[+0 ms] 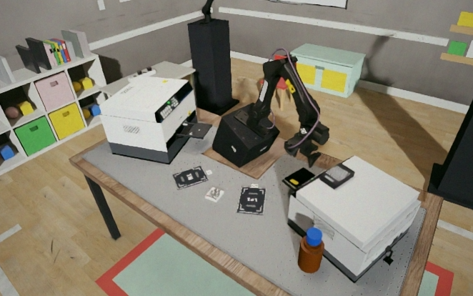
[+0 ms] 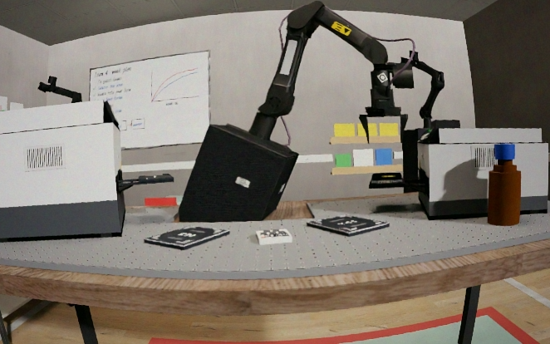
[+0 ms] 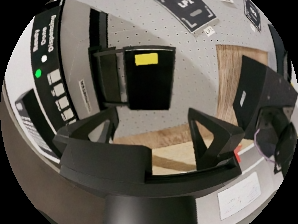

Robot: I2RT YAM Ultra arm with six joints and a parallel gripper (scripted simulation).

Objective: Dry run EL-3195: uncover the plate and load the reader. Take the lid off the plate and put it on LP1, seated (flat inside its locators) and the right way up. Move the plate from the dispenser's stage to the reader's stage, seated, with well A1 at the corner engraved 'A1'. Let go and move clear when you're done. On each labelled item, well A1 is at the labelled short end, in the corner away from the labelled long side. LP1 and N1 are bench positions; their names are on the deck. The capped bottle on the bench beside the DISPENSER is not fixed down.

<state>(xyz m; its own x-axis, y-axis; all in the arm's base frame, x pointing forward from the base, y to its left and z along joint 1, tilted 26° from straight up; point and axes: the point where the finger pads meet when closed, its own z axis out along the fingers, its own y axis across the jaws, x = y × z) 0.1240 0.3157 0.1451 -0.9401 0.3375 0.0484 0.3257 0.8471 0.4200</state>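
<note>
Right now the black lid is 100 mm below my hand. The rest, counted from my hand: white well plate: 110 mm below; then capped bottle: 340 mm ahead, 200 mm to the left, 80 mm below.
</note>
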